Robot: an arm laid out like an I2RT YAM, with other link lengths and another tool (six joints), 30 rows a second.
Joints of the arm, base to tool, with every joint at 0 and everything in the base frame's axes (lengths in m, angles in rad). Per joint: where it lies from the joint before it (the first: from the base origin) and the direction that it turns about. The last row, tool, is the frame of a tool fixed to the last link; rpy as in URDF.
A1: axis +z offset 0 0 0.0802
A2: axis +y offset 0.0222 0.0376 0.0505
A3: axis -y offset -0.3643 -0.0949 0
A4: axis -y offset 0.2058 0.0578 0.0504
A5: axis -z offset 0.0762 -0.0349 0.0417
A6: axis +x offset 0.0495 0 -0.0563
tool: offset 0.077 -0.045 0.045 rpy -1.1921 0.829 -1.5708
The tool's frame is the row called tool.
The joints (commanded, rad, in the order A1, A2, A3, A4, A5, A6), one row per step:
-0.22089, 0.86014, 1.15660, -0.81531, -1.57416, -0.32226
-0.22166, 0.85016, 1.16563, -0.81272, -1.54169, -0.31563
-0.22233, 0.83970, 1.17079, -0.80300, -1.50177, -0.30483
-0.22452, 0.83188, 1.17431, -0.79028, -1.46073, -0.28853
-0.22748, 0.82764, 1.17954, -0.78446, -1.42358, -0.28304
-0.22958, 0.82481, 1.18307, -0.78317, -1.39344, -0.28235
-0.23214, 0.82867, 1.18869, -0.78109, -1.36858, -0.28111
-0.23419, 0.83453, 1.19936, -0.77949, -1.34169, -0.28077
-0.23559, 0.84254, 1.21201, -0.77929, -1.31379, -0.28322
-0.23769, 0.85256, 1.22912, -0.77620, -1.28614, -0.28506
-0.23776, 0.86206, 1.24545, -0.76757, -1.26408, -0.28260
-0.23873, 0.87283, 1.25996, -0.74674, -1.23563, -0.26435
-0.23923, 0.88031, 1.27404, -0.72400, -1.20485, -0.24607
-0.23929, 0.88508, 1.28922, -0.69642, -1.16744, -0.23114
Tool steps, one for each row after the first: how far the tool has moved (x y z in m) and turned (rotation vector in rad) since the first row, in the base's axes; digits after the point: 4 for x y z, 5 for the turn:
-0.0008, -0.0009, 0.0012, -0.01862, -0.01115, -0.02918
-0.0006, -0.0025, 0.0015, -0.03956, -0.02132, -0.06540
0.0012, -0.0049, 0.0015, -0.05808, -0.02501, -0.10489
0.0032, -0.0074, 0.0019, -0.07523, -0.03103, -0.14173
0.0049, -0.0095, 0.0018, -0.08909, -0.03486, -0.17122
0.0082, -0.0119, 0.0023, -0.09984, -0.03489, -0.19637
0.0119, -0.0146, 0.0042, -0.11194, -0.03815, -0.22298
0.0160, -0.0174, 0.0065, -0.12505, -0.04240, -0.24970
0.0205, -0.0205, 0.0104, -0.13833, -0.05136, -0.27729
0.0244, -0.0230, 0.0151, -0.14798, -0.06226, -0.29852
0.0302, -0.0268, 0.0200, -0.15463, -0.06691, -0.32828
0.0349, -0.0307, 0.0254, -0.16124, -0.07637, -0.36044
0.0387, -0.0350, 0.0324, -0.17043, -0.09729, -0.39916

